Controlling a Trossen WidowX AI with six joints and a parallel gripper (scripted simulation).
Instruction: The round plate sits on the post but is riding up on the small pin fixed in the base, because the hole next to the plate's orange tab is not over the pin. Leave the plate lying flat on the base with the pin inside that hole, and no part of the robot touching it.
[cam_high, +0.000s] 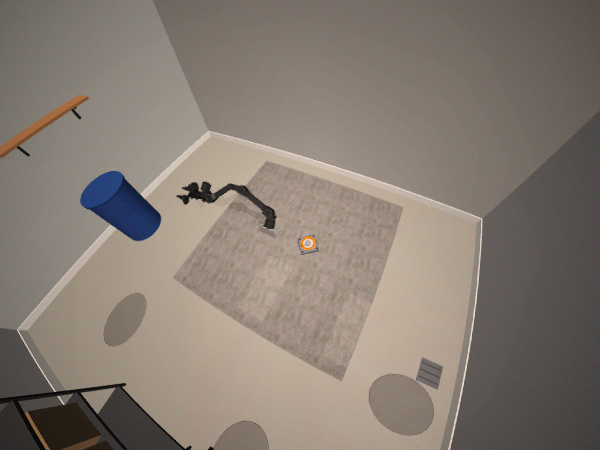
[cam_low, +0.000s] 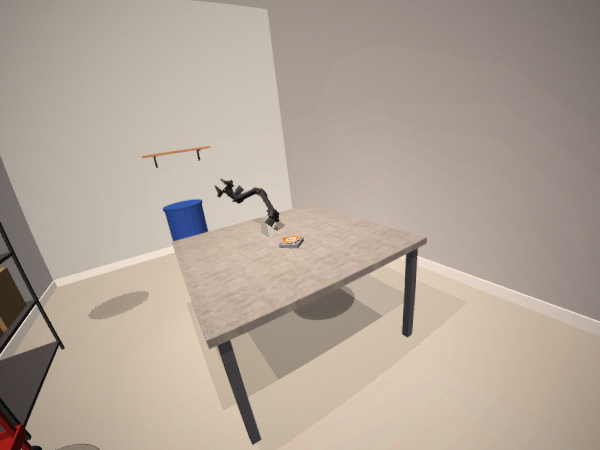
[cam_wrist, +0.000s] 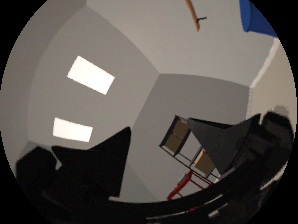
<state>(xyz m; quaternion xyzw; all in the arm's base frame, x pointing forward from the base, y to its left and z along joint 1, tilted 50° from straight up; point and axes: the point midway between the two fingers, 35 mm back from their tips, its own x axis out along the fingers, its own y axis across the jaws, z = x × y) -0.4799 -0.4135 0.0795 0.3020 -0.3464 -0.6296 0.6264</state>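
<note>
The round plate is 83 cm ahead of my gripper tip, 34 cm below it and 27 cm to the left of it.
</note>
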